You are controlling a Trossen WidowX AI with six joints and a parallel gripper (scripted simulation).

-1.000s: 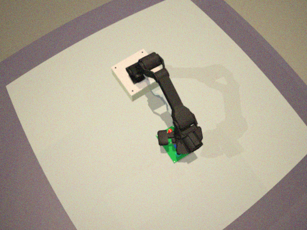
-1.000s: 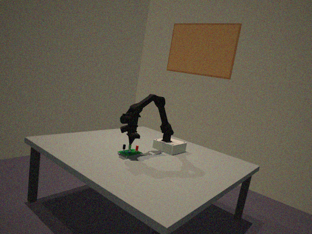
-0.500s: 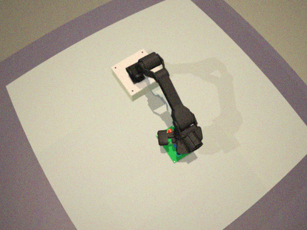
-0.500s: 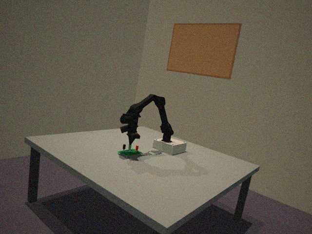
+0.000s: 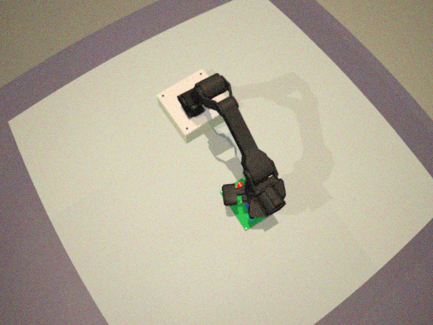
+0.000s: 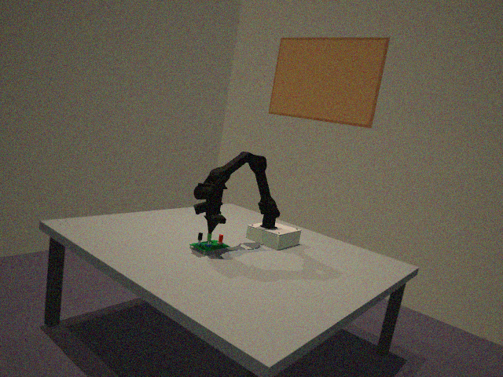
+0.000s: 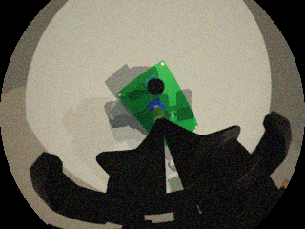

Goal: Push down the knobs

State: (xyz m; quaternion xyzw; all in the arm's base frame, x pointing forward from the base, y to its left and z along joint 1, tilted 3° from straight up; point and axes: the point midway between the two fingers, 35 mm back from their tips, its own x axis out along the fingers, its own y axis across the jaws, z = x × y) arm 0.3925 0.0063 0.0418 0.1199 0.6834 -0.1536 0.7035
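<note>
Now: the red knob 7 cm behind my gripper tip and 3 cm below it.
</note>
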